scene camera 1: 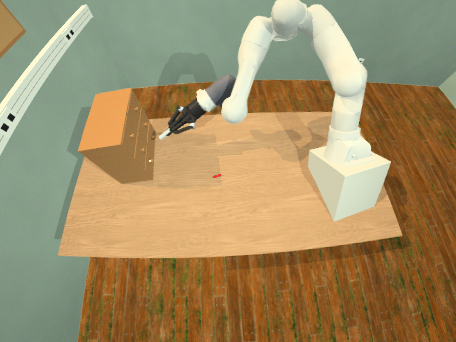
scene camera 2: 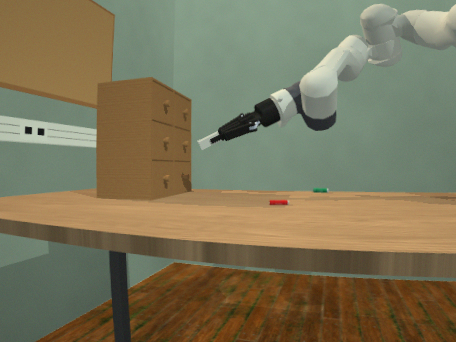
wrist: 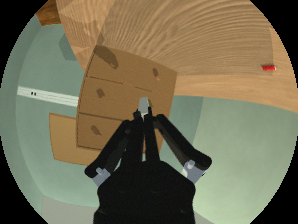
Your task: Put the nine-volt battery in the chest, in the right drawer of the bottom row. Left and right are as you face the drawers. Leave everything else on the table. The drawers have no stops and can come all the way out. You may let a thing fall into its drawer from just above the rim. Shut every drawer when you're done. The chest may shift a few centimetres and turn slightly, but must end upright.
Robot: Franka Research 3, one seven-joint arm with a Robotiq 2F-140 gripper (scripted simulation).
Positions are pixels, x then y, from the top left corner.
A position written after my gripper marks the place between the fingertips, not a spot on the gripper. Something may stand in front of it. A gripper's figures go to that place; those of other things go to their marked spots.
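My gripper (scene camera 1: 160, 138) sits 0.91 m from the lens, and there's a wooden chest (scene camera 1: 101, 141) that's 0.79 m from the lens.
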